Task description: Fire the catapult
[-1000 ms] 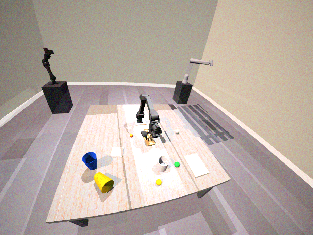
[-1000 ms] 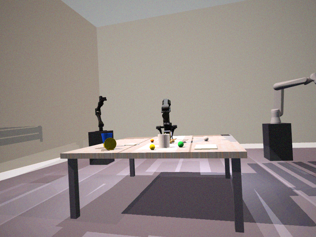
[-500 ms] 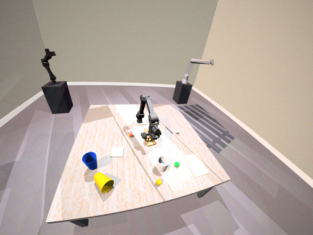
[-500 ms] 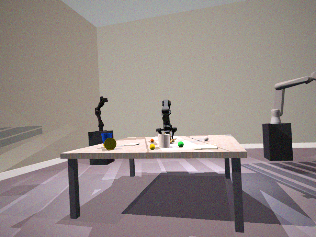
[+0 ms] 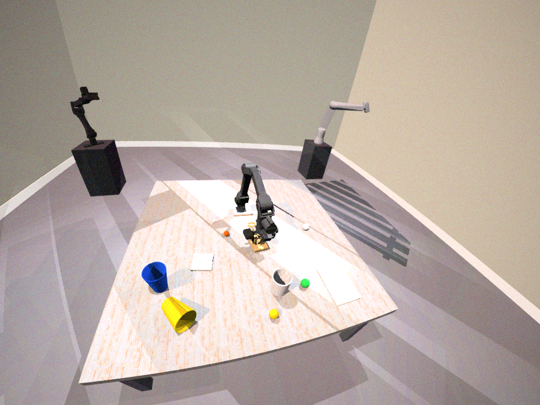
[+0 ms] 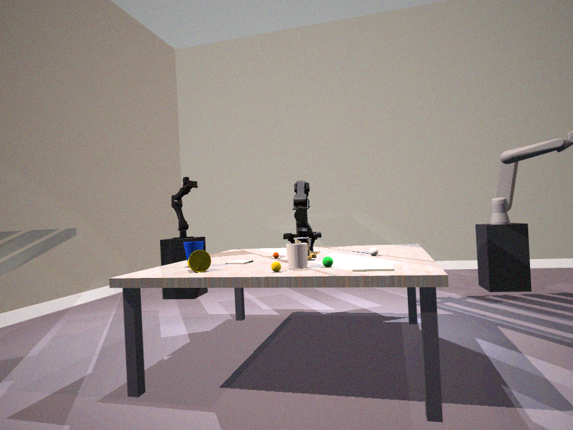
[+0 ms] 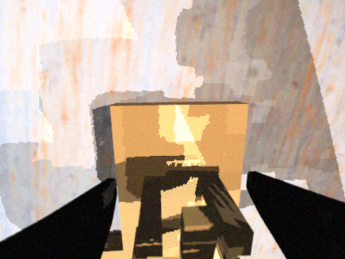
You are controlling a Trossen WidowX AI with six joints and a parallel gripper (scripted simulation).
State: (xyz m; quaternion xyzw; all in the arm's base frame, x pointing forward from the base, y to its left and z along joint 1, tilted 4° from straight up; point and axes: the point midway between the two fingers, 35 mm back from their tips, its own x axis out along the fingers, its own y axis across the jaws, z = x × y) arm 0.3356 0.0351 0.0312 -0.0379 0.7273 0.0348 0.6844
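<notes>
My gripper tip is now 12 cm past the orange ball, 17 cm to the left of it and 2 cm above it. Round my gripper tip: white mug: 28 cm ahead, 2 cm to the left; wooden catapult: 7 cm behind, 1 cm to the left, 2 cm above; green ball: 30 cm ahead, 15 cm to the left, 1 cm below.
</notes>
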